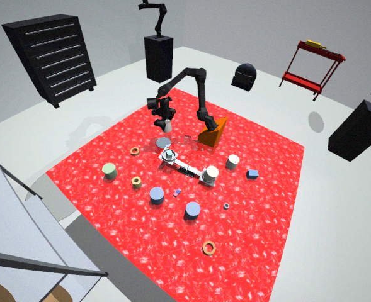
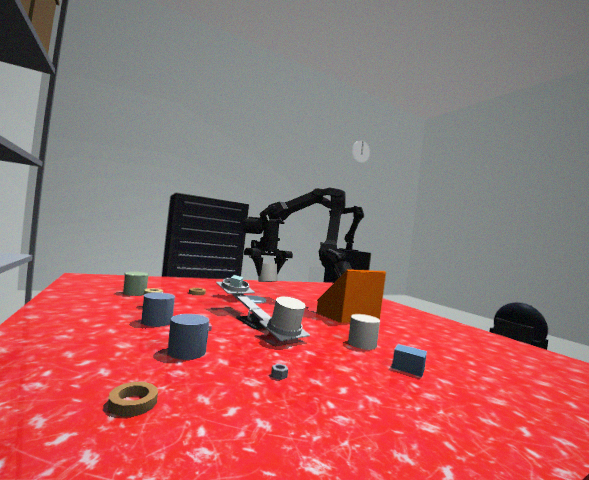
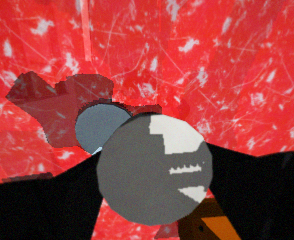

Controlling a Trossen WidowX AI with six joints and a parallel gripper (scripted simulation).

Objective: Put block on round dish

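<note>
Right now my gripper tip is 17 cm to the right of the grey-green block and 17 cm short of it. From my gripper tip the other things lie so: grey balance (29 cm to the left, 15 cm ahead, 6 cm below); pale blue round dish (8 cm below, 6 cm ahead, 3 cm to the left); balance beam (29 cm to the left, 14 cm ahead, 5 cm below).
</note>
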